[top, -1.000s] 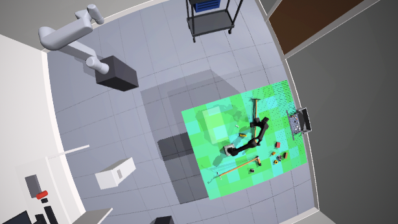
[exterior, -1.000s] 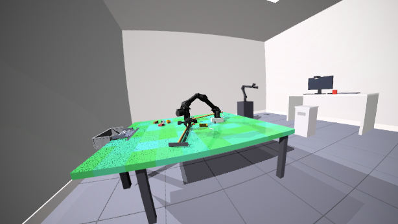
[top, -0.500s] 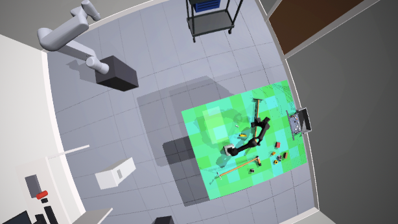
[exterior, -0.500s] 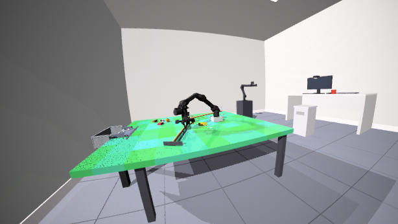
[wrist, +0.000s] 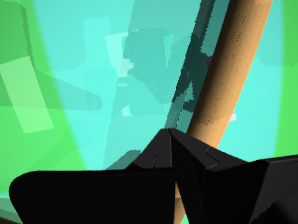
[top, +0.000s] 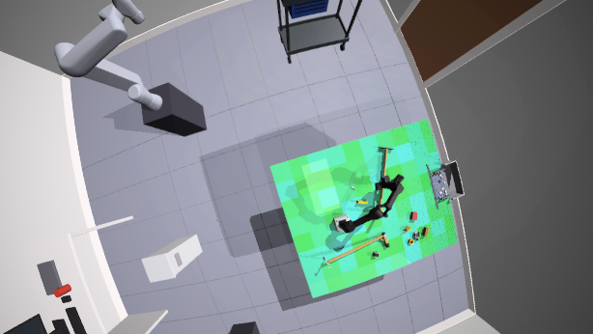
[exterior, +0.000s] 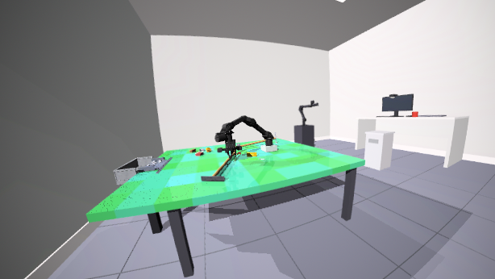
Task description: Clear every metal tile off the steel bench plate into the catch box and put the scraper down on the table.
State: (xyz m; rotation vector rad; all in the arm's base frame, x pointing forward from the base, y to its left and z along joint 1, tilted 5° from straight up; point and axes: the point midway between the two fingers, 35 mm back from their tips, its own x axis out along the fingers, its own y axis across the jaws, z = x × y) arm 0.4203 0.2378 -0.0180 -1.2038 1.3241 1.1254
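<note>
Right now my gripper tip is 30 mm short of the long scraper, 20 mm to the right of it and 40 mm below it. The rest, counted from my gripper tip: red block 280 mm ahead, 390 mm to the right, 10 mm below; then red-handled tool 120 mm behind, 280 mm to the right, 20 mm below; then yellow piece 200 mm behind, 110 mm to the right.
</note>
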